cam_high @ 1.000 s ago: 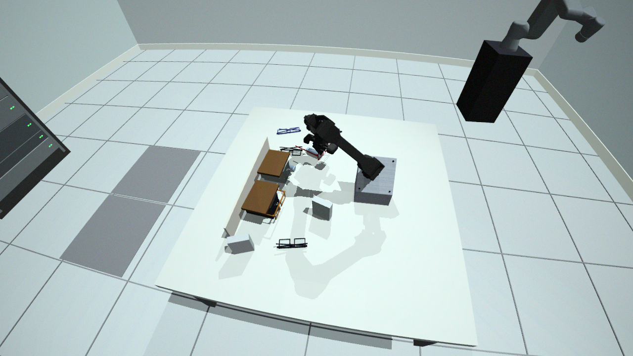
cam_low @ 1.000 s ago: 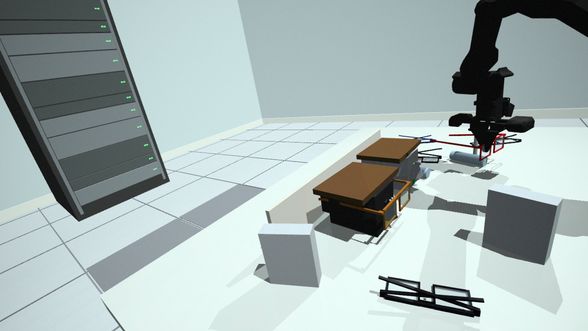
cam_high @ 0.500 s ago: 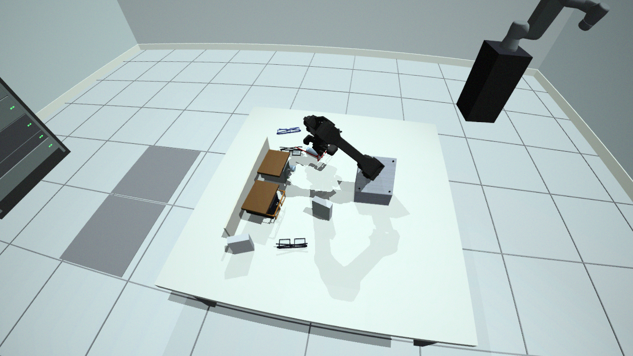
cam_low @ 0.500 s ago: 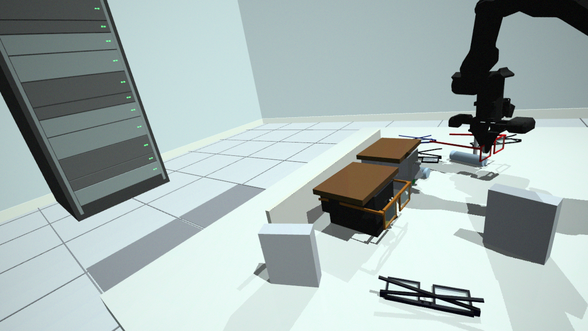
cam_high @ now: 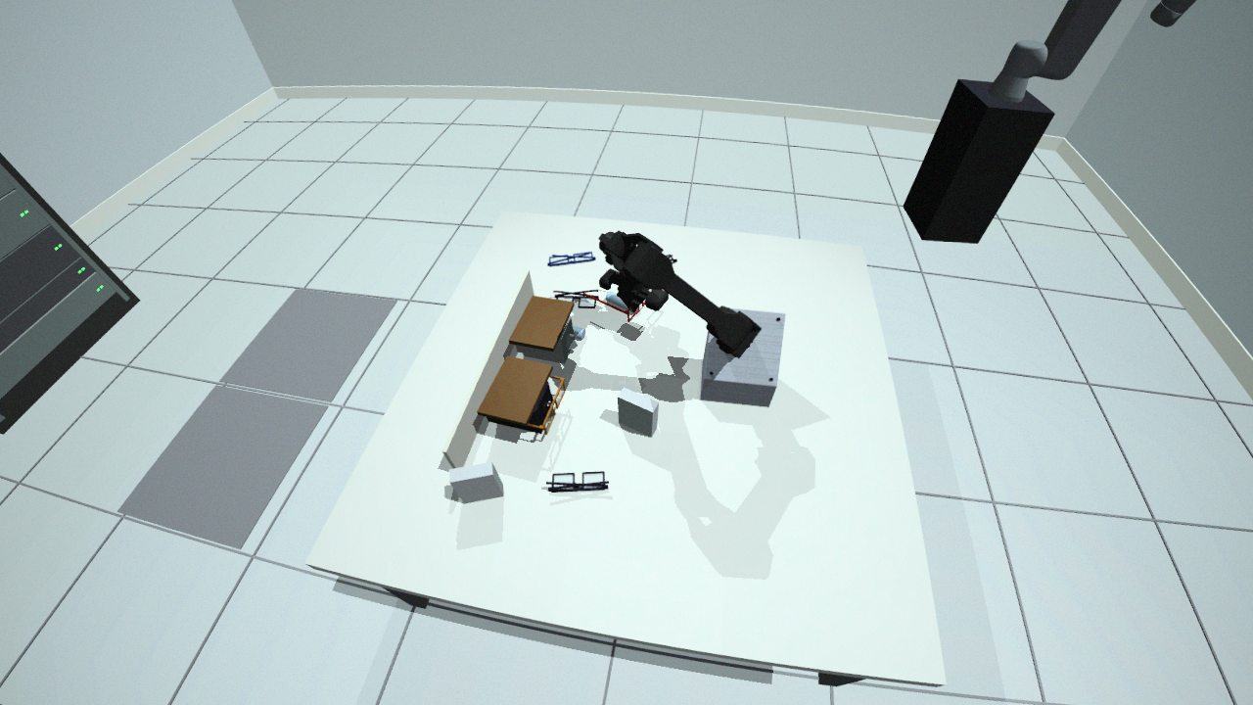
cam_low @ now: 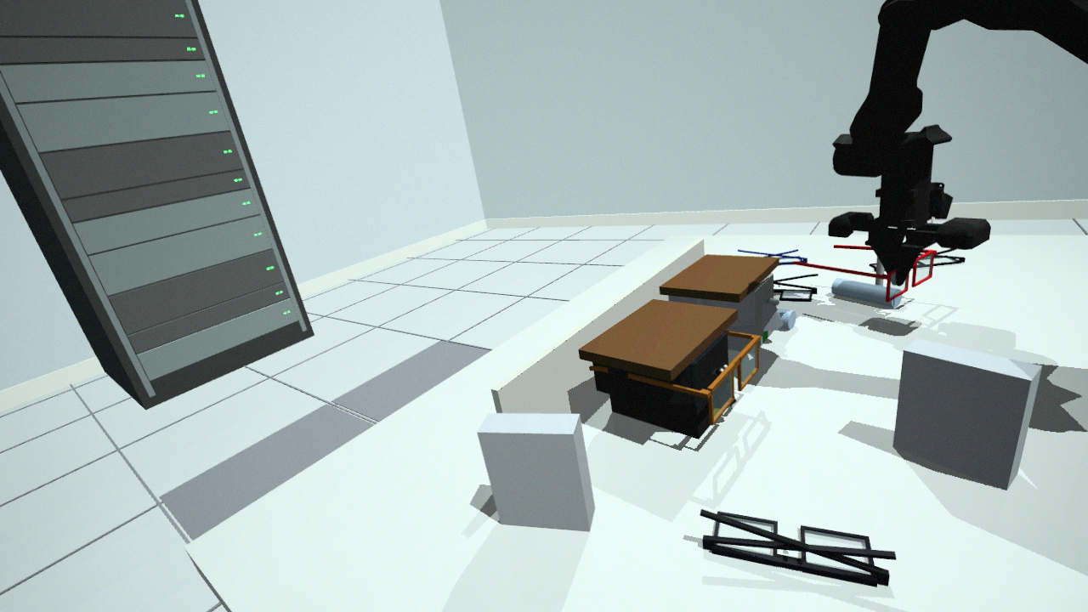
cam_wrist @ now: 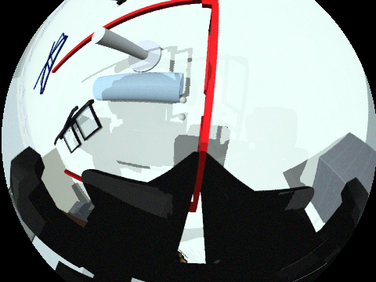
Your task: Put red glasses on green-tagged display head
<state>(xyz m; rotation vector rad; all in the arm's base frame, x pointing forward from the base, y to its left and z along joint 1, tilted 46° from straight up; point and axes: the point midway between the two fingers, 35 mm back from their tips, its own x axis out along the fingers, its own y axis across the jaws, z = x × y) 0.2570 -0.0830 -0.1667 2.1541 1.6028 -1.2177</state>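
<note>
The grey post lies 110 mm to the right of my gripper tip, 30 mm below it and 20 mm ahead of it. Also, from my gripper tip: black head 320 mm to the left, 230 mm ahead; light grey head 210 mm ahead, 100 mm to the left; low wall 350 mm ahead, 190 mm to the left.
</note>
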